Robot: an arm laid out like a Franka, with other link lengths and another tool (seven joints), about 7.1 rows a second.
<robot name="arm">
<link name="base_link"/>
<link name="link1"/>
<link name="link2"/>
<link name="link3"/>
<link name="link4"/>
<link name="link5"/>
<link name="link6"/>
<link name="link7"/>
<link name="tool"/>
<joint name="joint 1" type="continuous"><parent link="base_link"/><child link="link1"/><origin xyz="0 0 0.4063" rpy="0 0 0"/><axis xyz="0 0 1"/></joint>
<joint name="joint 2" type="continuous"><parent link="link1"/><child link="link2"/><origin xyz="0 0 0" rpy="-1.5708 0 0"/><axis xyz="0 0 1"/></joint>
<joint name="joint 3" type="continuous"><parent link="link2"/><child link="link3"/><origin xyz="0 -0.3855 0" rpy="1.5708 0 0"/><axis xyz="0 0 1"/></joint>
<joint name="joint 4" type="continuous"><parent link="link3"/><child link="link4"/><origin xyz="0.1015 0 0" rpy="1.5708 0 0"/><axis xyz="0 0 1"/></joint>
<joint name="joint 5" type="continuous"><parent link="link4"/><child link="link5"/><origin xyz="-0.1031 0.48 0" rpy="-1.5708 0 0"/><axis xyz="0 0 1"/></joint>
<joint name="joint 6" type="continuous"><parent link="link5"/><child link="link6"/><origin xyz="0 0 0" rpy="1.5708 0 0"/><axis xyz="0 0 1"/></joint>
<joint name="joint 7" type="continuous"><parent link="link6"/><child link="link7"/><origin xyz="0.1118 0 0" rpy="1.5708 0 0"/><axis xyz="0 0 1"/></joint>
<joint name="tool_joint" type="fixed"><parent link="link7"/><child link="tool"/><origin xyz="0.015 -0.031 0.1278" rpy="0 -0.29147 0.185"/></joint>
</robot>
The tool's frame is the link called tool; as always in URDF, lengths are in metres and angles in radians. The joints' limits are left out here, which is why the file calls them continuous.
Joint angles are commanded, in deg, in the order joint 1, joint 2, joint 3, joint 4, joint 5, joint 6, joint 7. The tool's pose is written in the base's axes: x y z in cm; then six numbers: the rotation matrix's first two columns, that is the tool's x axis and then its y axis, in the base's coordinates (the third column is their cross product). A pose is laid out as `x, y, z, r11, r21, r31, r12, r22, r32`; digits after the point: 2 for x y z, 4 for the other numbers.
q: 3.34, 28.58, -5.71, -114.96, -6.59, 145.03, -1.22
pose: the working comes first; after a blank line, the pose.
Where each joint sits with the arm in this pose, in the base's axes (m; each line is computed from the numbers above, not from the rounded line before):
joint 1: 0.0000 0.0000 0.4063
joint 2: 0.0000 0.0000 0.4063
joint 3: 0.1841 0.0107 0.7448
joint 4: 0.2732 0.0058 0.6965
joint 5: 0.6415 -0.0204 0.3729
joint 6: 0.6415 -0.0204 0.3729
joint 7: 0.7530 -0.0130 0.3751
the tool: 0.7689 0.0044 0.2449

76.89, 0.44, 24.49, 0.9606, -0.1252, -0.2481, -0.1003, -0.9888, 0.1107
